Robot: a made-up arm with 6 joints. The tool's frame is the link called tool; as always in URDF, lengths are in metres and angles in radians. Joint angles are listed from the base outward.
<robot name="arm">
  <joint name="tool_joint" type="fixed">
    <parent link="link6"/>
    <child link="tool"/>
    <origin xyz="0 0 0" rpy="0 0 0"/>
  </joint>
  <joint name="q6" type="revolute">
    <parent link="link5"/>
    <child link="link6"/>
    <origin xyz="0.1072 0.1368 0" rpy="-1.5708 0 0"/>
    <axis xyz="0 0 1"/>
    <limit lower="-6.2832" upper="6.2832"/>
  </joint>
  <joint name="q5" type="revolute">
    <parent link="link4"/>
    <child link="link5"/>
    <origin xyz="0 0 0" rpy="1.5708 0 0"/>
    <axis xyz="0 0 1"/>
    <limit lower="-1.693" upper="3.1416"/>
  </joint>
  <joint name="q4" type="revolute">
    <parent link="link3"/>
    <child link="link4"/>
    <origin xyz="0.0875 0.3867 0" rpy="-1.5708 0 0"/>
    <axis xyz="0 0 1"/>
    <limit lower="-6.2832" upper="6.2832"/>
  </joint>
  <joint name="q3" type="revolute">
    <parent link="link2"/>
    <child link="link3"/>
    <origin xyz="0.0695 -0.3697 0" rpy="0 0 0"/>
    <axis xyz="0 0 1"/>
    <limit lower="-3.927" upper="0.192"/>
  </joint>
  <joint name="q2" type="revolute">
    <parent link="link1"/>
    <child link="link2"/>
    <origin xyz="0 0 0" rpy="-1.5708 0 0"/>
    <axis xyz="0 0 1"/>
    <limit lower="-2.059" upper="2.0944"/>
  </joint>
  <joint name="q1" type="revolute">
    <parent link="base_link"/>
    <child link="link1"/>
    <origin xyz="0 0 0.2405" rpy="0 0 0"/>
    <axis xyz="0 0 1"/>
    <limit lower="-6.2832" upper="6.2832"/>
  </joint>
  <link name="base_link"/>
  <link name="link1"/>
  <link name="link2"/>
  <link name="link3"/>
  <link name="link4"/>
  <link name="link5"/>
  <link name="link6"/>
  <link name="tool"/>
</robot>
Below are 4 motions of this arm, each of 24 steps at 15 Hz.
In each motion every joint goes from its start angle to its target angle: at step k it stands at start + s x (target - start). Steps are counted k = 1, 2, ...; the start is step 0. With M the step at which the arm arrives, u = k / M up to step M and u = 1 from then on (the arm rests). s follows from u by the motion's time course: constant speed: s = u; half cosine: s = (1 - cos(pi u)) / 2; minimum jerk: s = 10 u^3 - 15 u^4 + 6 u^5.
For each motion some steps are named. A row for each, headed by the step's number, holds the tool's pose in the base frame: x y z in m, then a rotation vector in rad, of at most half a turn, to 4 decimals.
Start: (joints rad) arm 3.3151 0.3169 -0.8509 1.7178 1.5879 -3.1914
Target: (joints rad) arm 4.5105 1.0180 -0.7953 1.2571 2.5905 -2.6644
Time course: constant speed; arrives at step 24
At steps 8, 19, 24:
8: -0.2957 -0.3870 0.1203 1.3635 -0.5117 1.7660
19: -0.0034 -0.3922 0.0612 -1.0180 0.4079 -2.7850
24: 0.0886 -0.3400 0.0490 -0.5684 0.3785 -2.4214

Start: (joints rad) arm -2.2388 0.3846 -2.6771 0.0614 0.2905 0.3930
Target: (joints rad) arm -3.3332 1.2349 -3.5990 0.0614 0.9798 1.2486
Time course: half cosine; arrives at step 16
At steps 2, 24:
2: -0.3468 -0.3982 1.0247 0.2516 -1.2216 1.1919
24: -0.7223 0.1367 0.7138 -1.2031 -1.3826 0.8289

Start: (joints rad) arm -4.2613 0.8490 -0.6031 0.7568 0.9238 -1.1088
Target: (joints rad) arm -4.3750 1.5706 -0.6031 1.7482 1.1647 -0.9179
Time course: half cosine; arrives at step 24
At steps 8, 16, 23, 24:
8: -0.1148 0.1430 -0.1550 1.4224 1.8715 -1.6410
16: -0.0864 0.0193 -0.2037 2.0314 0.9730 -1.6234
23: -0.0723 -0.0415 -0.2188 2.2396 0.5288 -1.4846
24: -0.0720 -0.0426 -0.2190 2.2428 0.5213 -1.4814

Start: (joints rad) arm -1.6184 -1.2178 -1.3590 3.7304 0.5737 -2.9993
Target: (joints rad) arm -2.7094 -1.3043 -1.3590 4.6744 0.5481 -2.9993
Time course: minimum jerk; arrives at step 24
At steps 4, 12, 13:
4: 0.0169 0.0873 0.9460 -0.3243 -0.2410 2.1332
12: 0.0803 0.0910 0.9438 -0.5926 -0.2181 1.9960
13: 0.0920 0.0877 0.9434 -0.6335 -0.2013 1.9754

